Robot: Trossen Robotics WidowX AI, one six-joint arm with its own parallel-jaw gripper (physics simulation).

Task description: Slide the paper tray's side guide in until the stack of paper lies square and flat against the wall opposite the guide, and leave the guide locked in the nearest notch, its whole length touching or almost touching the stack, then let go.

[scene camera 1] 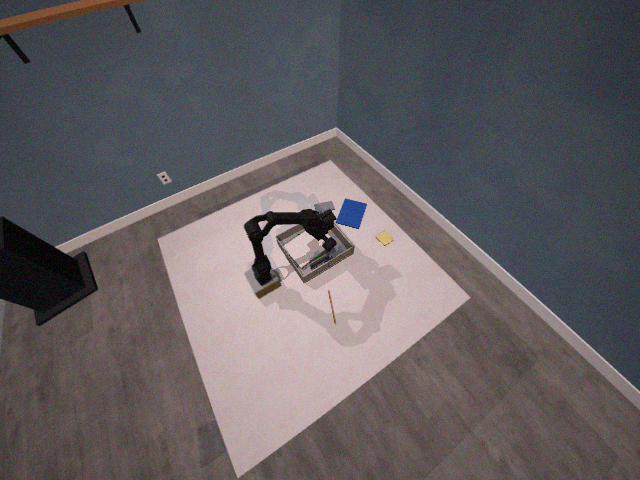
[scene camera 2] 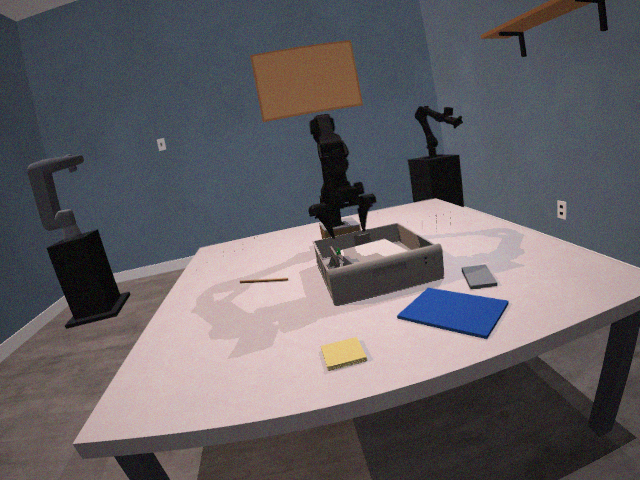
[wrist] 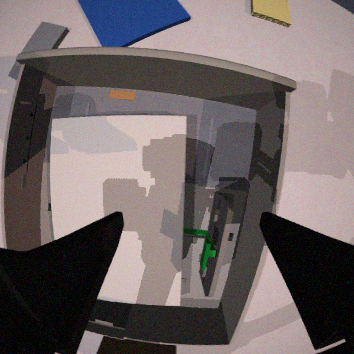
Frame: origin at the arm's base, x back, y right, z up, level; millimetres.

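Seen in the pictures: gripper, fingertip midpoint: [scene camera 1: 323, 242] [scene camera 2: 349, 234] [wrist: 192, 219]; arm's base at its link origin: [scene camera 1: 263, 278] [scene camera 2: 334, 224].
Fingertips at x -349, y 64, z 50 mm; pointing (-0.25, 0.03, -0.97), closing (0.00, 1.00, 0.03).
Observation:
Pixels of each thing's middle, then the offset from my fingertips to it.
- grey paper tray at the middle of its body: [wrist: 128, 206] [scene camera 2: 371, 255] [scene camera 1: 314, 244] dy -64, dx +13, dz -85 mm
- white paper stack at the middle of its body: [wrist: 114, 216] [scene camera 2: 376, 257] [scene camera 1: 309, 245] dy -88, dx +32, dz -103 mm
- dark side guide at the middle of its body: [wrist: 205, 241] [scene camera 2: 338, 261] [scene camera 1: 318, 259] dy +27, dx +57, dz -89 mm
- blue book at the middle of its body: [scene camera 2: 453, 310] [scene camera 1: 351, 213] dy -106, dx -333, dz -129 mm
- grey block at the middle of its body: [wrist: 36, 52] [scene camera 2: 478, 276] [scene camera 1: 324, 207] dy -260, dx -237, dz -128 mm
- yellow pad at the middle of its body: [scene camera 2: 342, 353] [wrist: 270, 5] [scene camera 1: 384, 238] dy +162, dx -341, dz -127 mm
- brown stick at the middle of its body: [scene camera 2: 263, 280] [scene camera 1: 331, 306] dy +256, dx +170, dz -129 mm
The grey paper tray [scene camera 1: 330, 269] [scene camera 2: 387, 273] [wrist: 150, 67] stands on the table. The white paper stack [scene camera 1: 299, 246] [scene camera 2: 382, 248] [wrist: 75, 175] lies in it, with a narrow gap to the left wall in the wrist view. The dark side guide [scene camera 1: 320, 260] [wrist: 215, 270] stands near the right wall, apart from the stack's right edge; its green part [scene camera 2: 338, 251] [wrist: 207, 252] reaches towards the stack. My gripper [scene camera 2: 348, 234] [wrist: 192, 219] is open and empty above the tray. In the wrist view its left finger overlaps the stack and its right finger the right wall. The guide's lower parts are partly hidden.
A blue book [scene camera 1: 352, 213] [scene camera 2: 454, 312] [wrist: 132, 20] and a grey block [scene camera 2: 479, 276] [wrist: 42, 40] lie beyond the tray. A yellow pad [scene camera 1: 384, 238] [scene camera 2: 343, 353] [wrist: 271, 11] lies near the table edge. A brown stick [scene camera 1: 331, 307] [scene camera 2: 263, 280] lies beside the tray.

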